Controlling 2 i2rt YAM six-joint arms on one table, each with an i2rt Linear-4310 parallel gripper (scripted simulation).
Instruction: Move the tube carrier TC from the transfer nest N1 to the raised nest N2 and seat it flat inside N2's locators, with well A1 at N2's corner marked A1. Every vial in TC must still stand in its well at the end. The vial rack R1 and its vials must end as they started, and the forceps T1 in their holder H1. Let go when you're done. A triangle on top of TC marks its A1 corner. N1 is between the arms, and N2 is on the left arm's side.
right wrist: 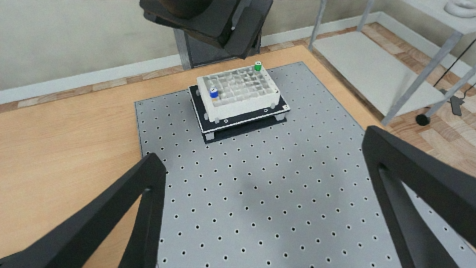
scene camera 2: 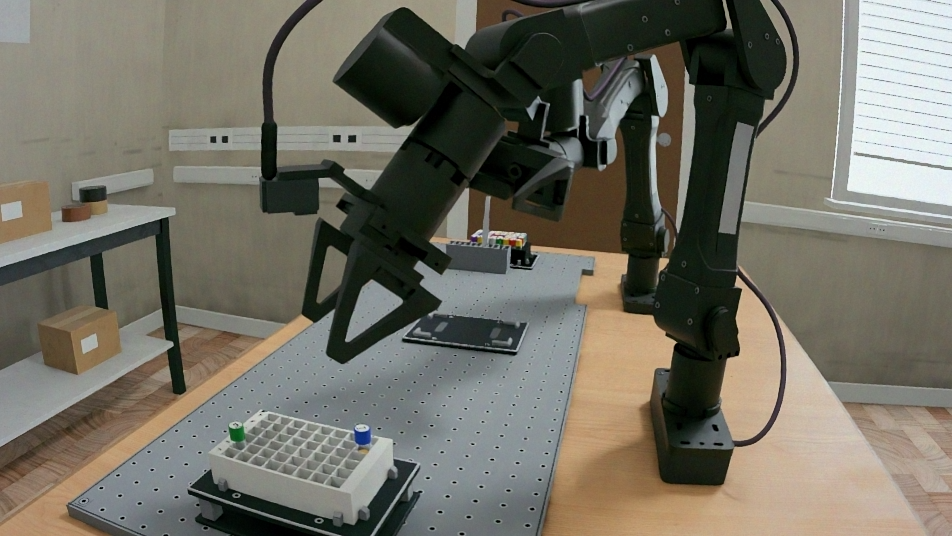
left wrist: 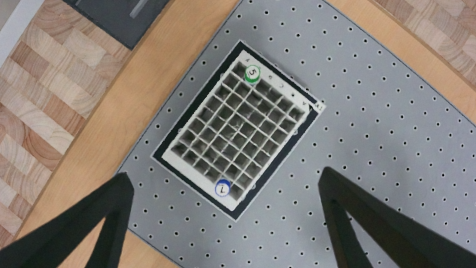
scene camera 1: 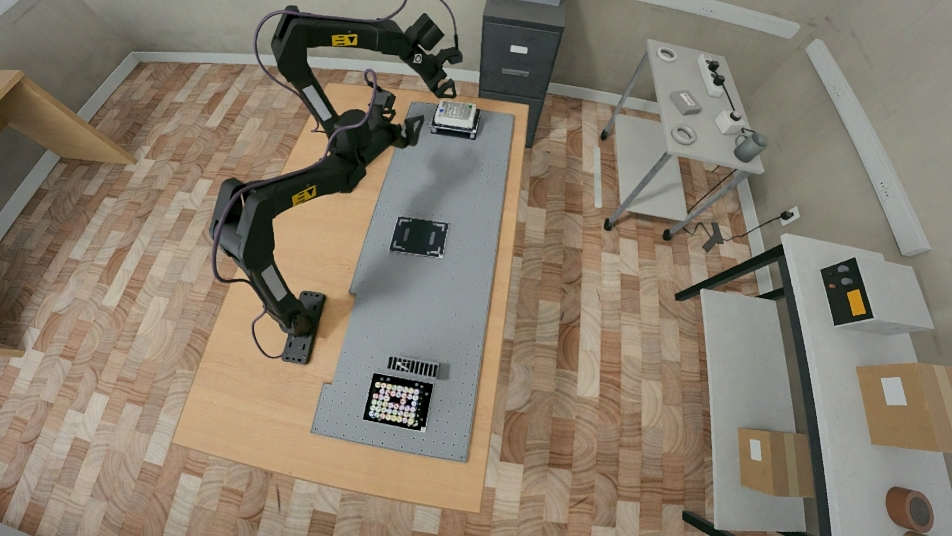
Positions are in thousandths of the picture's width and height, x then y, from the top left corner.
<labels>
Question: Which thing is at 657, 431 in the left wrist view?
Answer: A raised nest N2.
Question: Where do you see a transfer nest N1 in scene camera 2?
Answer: At 489, 617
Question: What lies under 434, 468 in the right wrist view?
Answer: A raised nest N2.
</labels>
